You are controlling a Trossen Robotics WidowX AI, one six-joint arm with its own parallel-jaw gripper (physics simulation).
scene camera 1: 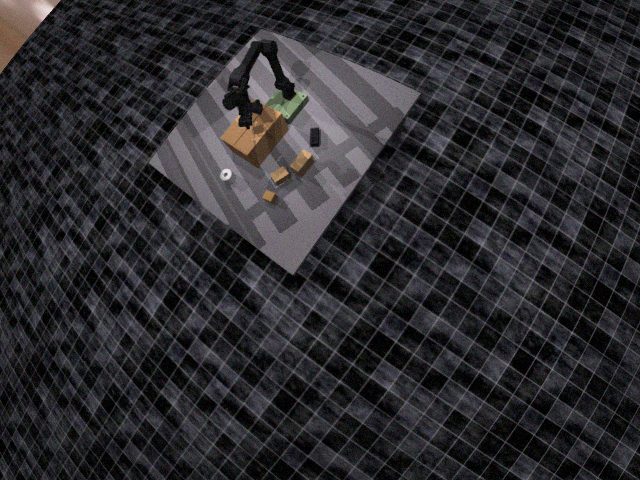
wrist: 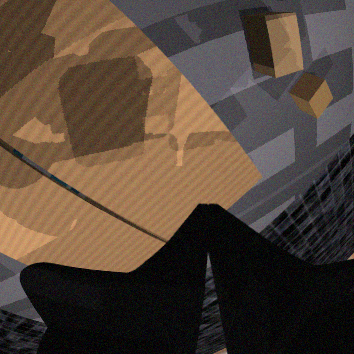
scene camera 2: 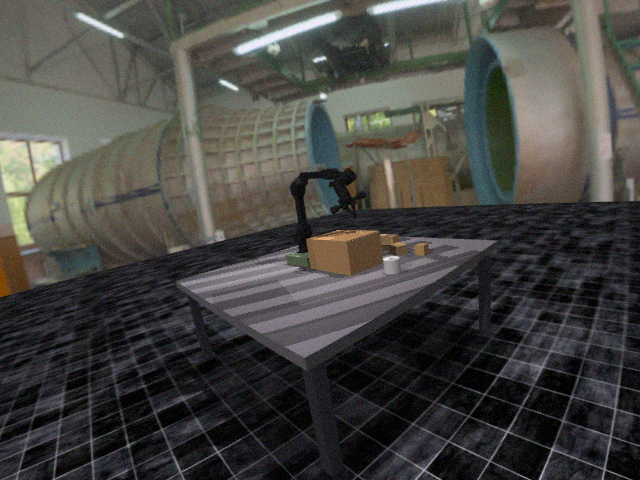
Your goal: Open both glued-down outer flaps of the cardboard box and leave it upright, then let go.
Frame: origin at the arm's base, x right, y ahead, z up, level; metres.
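Seen in the pictures: gripper, fingertip midpoint: (scene camera 1: 248,129) (wrist: 206,212) (scene camera 2: 356,217); arm's base at its link origin: (scene camera 1: 289,95) (scene camera 2: 304,251).
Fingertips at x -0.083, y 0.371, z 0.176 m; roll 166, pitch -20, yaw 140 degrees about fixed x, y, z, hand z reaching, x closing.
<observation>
Offsets run from my fingertips to a thing's top centre. Level surfaces: height alone.
The cardboard box @(dx +0.070, dy -0.044, dz -0.072 m) (scene camera 1: 264,143) (scene camera 2: 329,254) (wrist: 115,212) stands upright on the table. Its two outer flaps lie flat or nearly flat across the top; I cannot tell a small lift. A narrow dark seam runs between them, with bits of teal and grey showing in it in the wrist view. Shadows of the arm fall on the top. My gripper (scene camera 1: 248,126) (scene camera 2: 355,214) (wrist: 206,212) is shut and empty. It points down above the box top, and scene camera 2 shows a gap below the tips. In the wrist view the fingers hide the near end of the seam.
A white roll @(dx +0.065, dy +0.249, dz -0.167 m) (scene camera 1: 225,174) (scene camera 2: 391,265) stands near the box. Three small cardboard blocks @(dx -0.270, dy -0.046, dz -0.148 m) (scene camera 1: 302,163) @(dx -0.204, dy +0.073, dz -0.178 m) (scene camera 1: 279,176) @(dx -0.231, dy +0.204, dz -0.178 m) (scene camera 1: 268,196) lie on the striped-shadow table @(dz -0.228 m) (scene camera 1: 294,258) (scene camera 2: 305,330). A black block @(dx -0.216, dy -0.225, dz -0.195 m) (scene camera 1: 314,137) lies beyond them. The arm's green base (scene camera 1: 293,106) (scene camera 2: 296,259) is beside the box.
</observation>
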